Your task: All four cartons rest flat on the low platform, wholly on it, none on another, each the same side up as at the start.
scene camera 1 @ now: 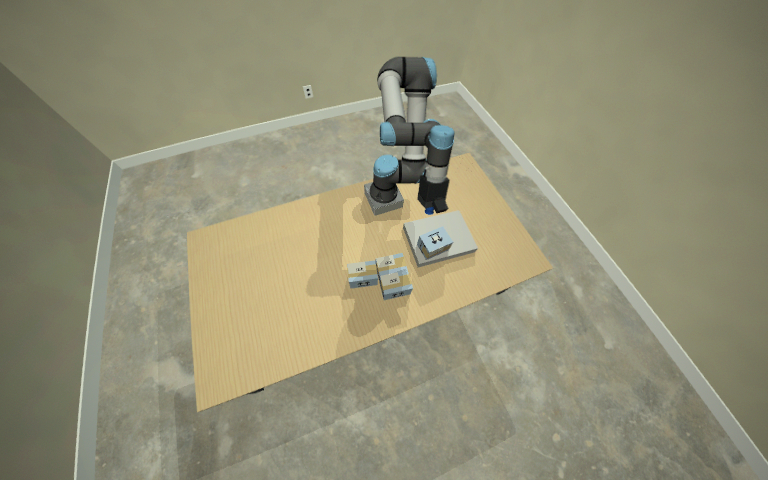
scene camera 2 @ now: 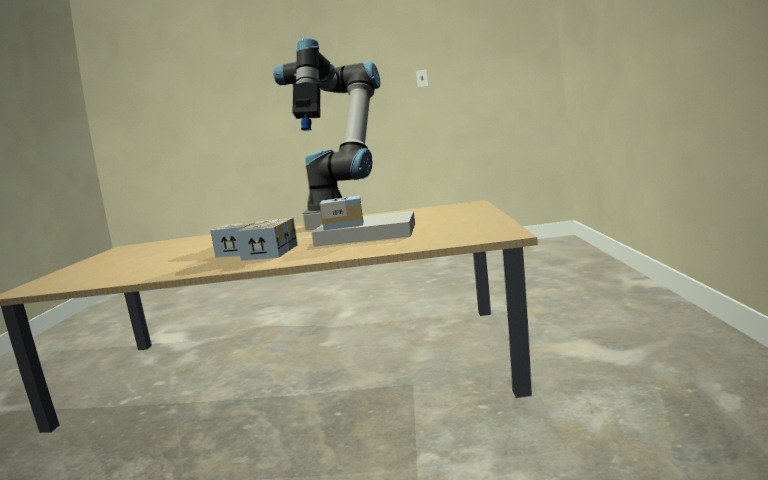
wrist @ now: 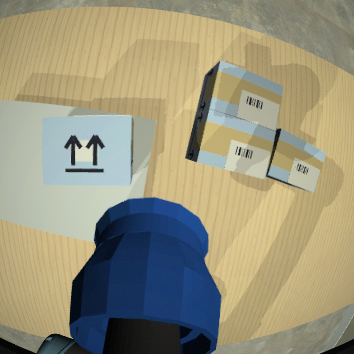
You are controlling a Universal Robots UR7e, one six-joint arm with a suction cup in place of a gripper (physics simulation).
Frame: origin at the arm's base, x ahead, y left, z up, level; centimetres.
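Seen in the pictures: hand at its tool point: (scene camera 1: 429,211) (scene camera 2: 306,129) (wrist: 150,247); arm's base at its link origin: (scene camera 1: 383,192).
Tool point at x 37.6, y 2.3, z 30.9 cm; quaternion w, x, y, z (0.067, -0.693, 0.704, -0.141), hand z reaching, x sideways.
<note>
Pixels of each thing's top centre, then the offset from my tool point to it. Level surfaces: height alone.
- carton at its top centre: (wrist: 83,150) (scene camera 2: 340,199) (scene camera 1: 436,238) dy +8.2, dx +1.7, dz -24.5 cm
- low grey platform at its top centre: (wrist: 58,172) (scene camera 2: 365,220) (scene camera 1: 440,235) dy +15.1, dx -2.9, dz -33.4 cm
- wooden table at its surface level: dz -38.2 cm
One carton (scene camera 1: 436,242) (scene camera 2: 341,212) (wrist: 115,150) lies flat on the low grey platform (scene camera 1: 461,232) (scene camera 2: 390,227) (wrist: 30,200), near its left end in scene camera 1, with a blue face with two arrows on top. Three cartons are on the table, barcode labels up: a front one (scene camera 1: 396,283) (scene camera 2: 260,243) (wrist: 250,90), one (scene camera 1: 389,263) (wrist: 237,145) right behind it, and a left one (scene camera 1: 362,274) (scene camera 2: 226,243) (wrist: 298,162) close beside the rear one. My suction gripper (scene camera 1: 429,210) (scene camera 2: 305,124) (wrist: 151,215) is open and holds nothing, high above the table.
The wooden table (scene camera 1: 254,283) (scene camera 2: 453,226) carries it all. The robot's base block (scene camera 1: 385,202) stands at the table's back, behind the cartons and left of the platform in scene camera 1. The three table cartons stand left of the platform there, a strip of table between.
</note>
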